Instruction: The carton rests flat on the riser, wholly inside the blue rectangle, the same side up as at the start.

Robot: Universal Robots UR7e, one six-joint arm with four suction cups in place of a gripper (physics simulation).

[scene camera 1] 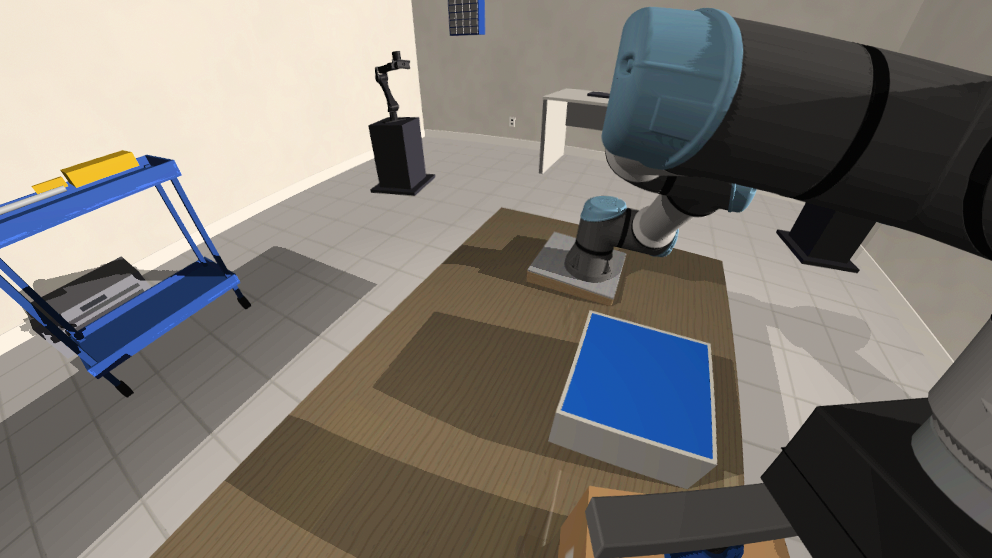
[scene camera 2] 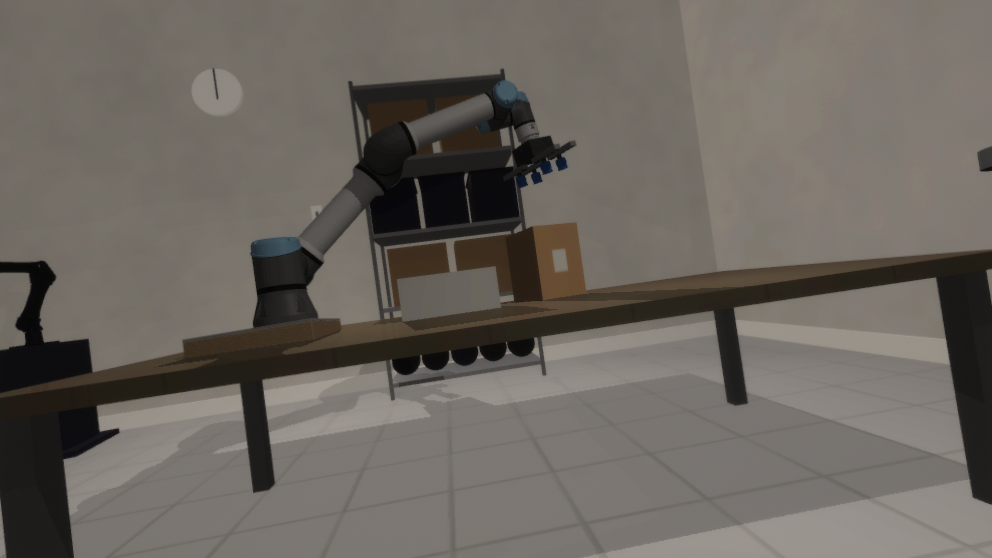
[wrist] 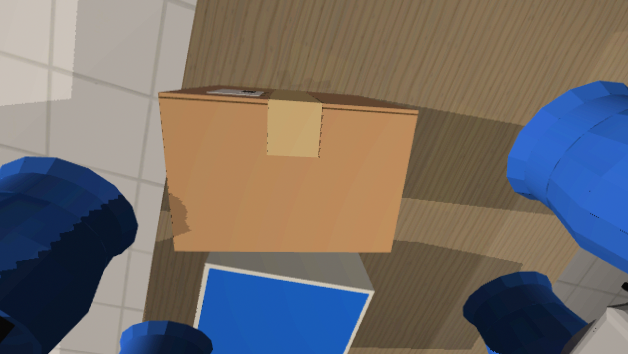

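Observation:
The brown carton [scene camera 1: 573, 533] [scene camera 2: 527, 267] [wrist: 290, 200] stands upright on the table beside the riser, with tape on its top and a white label on one side. The light grey riser [scene camera 1: 624, 452] [scene camera 2: 449, 294] [wrist: 320, 267] lies on the table, its top showing the blue rectangle [scene camera 1: 641, 381] [wrist: 280, 315] with a pale border. Nothing rests on it. My gripper [scene camera 2: 541, 172] [wrist: 320, 245] is open, its four blue suction cups hanging tilted and well above the carton, apart from it. In scene camera 1 the gripper's dark bar hides much of the carton. Whether carton and riser touch is unclear.
The wooden table [scene camera 1: 332, 478] [scene camera 2: 700, 305] bears the arm's base on a mounting plate [scene camera 1: 551, 258] [scene camera 2: 263, 340] beyond the riser. A shelf rack [scene camera 2: 426, 84] stands behind the table. A blue trolley [scene camera 1: 90, 202] stands on the floor at the left.

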